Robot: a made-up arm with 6 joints.
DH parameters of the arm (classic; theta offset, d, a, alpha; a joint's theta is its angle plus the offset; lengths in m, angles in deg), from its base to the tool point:
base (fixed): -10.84 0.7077 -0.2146 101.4
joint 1: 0 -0.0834 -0.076 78.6
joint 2: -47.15 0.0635 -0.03 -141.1
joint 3: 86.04 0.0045 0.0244 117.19
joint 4: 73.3 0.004 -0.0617 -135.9
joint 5: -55.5 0.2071 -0.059 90
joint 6: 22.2 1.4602 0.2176 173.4
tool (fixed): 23.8 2.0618 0 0
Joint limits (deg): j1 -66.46..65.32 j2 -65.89..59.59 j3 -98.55..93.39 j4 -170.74..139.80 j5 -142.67..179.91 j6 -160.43..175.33
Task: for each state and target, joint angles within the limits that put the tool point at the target. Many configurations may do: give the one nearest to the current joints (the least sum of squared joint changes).
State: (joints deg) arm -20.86 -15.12 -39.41 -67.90 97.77 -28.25
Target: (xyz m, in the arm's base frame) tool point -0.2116 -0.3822 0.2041
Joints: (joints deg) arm 18.97 -23.24 -4.95 -53.57 137.62 -10.17
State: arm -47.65 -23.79 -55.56 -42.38 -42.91 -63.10
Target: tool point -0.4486 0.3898 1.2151
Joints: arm -44.00 -34.53 -44.32 -64.45 -19.46 -83.44
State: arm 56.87 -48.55 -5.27 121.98 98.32 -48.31
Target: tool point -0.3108 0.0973 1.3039
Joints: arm 11.50 -49.07 6.21 123.49 106.78 -33.17
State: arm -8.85 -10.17 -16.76 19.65 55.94 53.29
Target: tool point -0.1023 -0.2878 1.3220
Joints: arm -42.41 -13.23 -25.13 20.01 54.78 65.02
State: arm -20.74 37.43 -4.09 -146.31 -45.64 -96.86
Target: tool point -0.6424 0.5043 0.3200
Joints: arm 1.34 43.28 2.17 -150.01 -45.78 -117.83
